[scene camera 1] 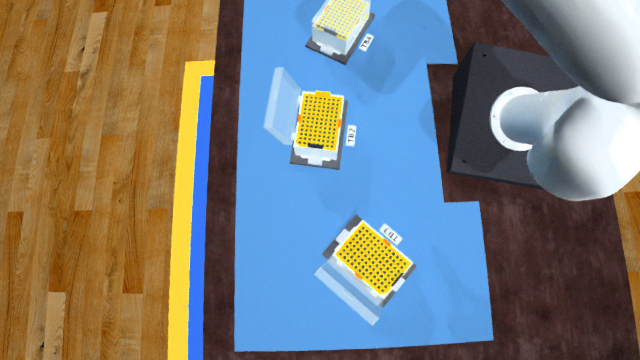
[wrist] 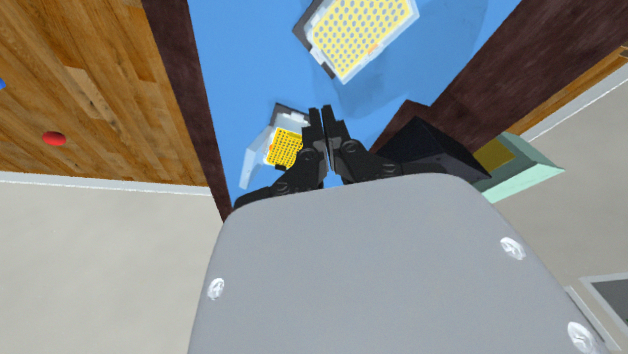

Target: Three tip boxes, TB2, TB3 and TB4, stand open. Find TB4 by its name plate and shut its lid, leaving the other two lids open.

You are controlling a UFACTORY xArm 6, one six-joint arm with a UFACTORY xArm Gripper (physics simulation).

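Frame: origin at the arm's base, x left, y back, z up, level; metres.
Seen in the pictures: gripper, fingertip midpoint: (wrist: 321, 123); arm's base, link origin: (scene camera 1: 519, 119).
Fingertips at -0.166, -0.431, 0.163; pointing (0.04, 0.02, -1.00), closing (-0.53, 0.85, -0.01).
Pixels of each thing's top centre, then the offset from my fingertips to it, as dx, dy, dz. Level surfaces: height alone.
- TB4, top centre: (wrist: 367, 35) (scene camera 1: 347, 11) -0.050, +0.065, -0.162
- TB2, top centre: (scene camera 1: 319, 117) (wrist: 287, 156) +0.205, +0.030, -0.165
- TB3, top centre: (scene camera 1: 374, 258) +0.463, +0.153, -0.165
- blue mat, surface height: dz -0.239
TB4 (scene camera 1: 342, 20) (wrist: 360, 35) is at the top of both views, beside its name plate (scene camera 1: 366, 42). Its clear lid lies over the yellow tip rack and looks shut. TB2 (scene camera 1: 320, 120) (wrist: 285, 147) stands open, its clear lid (scene camera 1: 283, 107) (wrist: 254, 157) tilted out to the left. TB3 (scene camera 1: 374, 257) stands open at the lower middle of the scene view, its lid (scene camera 1: 347, 292) out to the lower left. My gripper (wrist: 321, 123) is shut and empty, apart from TB4 in the wrist view and overlapping TB2's right edge there. The fingers do not show in the scene view.
The boxes stand on a blue mat (scene camera 1: 280, 200) (wrist: 250, 60). My arm (scene camera 1: 575, 45) reaches over the upper right, above its dark base block (scene camera 1: 475, 110) (wrist: 425, 145). A mint-green bin (wrist: 530, 175) is beyond the base. A red disc (wrist: 54, 138) lies on the wooden floor.
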